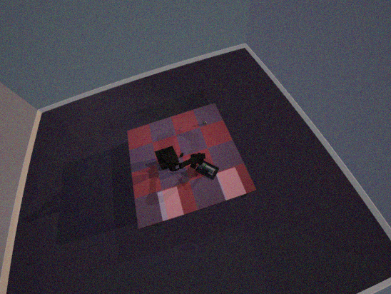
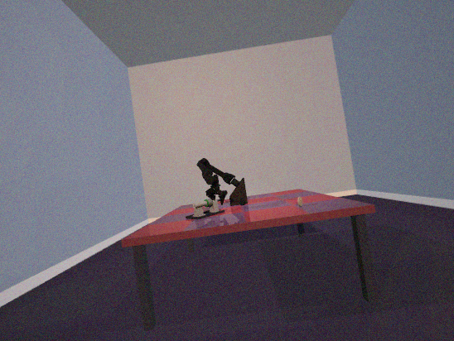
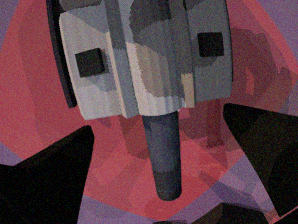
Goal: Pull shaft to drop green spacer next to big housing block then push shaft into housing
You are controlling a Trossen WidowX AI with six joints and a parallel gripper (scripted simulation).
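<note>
Right now the dark shaft is 40 mm ahead of my gripper tip, 30 mm to the right of it and 30 mm above it. The rest, counted from my gripper tip: small pale object 240 mm ahead, 530 mm to the left, 20 mm below.
</note>
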